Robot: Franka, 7 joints.
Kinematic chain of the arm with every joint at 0, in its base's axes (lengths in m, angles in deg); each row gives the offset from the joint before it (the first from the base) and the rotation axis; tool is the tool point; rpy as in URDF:
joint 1: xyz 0 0 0.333 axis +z
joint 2: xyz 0 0 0 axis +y
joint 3: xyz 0 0 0.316 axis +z
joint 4: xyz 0.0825 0 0 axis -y
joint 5: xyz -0.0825 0 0.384 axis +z
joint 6: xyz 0 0 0 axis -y
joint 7: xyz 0.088 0 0 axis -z
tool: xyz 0 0 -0.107 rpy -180 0 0
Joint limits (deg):
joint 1: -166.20..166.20
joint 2: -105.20..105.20
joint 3: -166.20..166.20
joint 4: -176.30..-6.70
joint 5: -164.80..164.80
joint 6: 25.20..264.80
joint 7: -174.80..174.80
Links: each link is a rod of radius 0.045 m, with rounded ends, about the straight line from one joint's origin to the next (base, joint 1, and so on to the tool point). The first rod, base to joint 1, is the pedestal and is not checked.
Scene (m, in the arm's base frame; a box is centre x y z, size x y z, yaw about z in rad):
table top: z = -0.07
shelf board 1: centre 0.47 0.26 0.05 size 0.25 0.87 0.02 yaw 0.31
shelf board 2: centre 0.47 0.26 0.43 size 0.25 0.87 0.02 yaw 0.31
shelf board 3: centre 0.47 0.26 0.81 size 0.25 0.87 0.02 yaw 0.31
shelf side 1: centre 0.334 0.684 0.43 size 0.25 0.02 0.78 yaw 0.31
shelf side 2: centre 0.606 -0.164 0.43 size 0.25 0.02 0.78 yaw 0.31
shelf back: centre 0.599 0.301 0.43 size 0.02 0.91 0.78 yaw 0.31
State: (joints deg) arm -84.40 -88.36 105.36 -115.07 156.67 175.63 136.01
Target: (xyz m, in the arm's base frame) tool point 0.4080 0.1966 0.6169
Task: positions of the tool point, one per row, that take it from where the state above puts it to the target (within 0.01 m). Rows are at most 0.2 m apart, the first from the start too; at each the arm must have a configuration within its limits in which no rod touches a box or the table.
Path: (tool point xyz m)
1: 0.4418 0.2419 0.2378
2: 0.3629 0.2944 0.2569
3: 0.2813 0.3245 0.2803
4: 0.2027 0.3333 0.3058
5: 0.1329 0.3233 0.3318
6: 0.0769 0.2986 0.3563
7: 0.0385 0.2653 0.3775
8: 0.0776 0.2744 0.3989
9: 0.1221 0.2730 0.4303
10: 0.1677 0.2581 0.4703
11: 0.2080 0.2293 0.5166
12: 0.2368 0.1896 0.5665
13: 0.2501 0.1460 0.6169
14: 0.4080 0.1966 0.6169

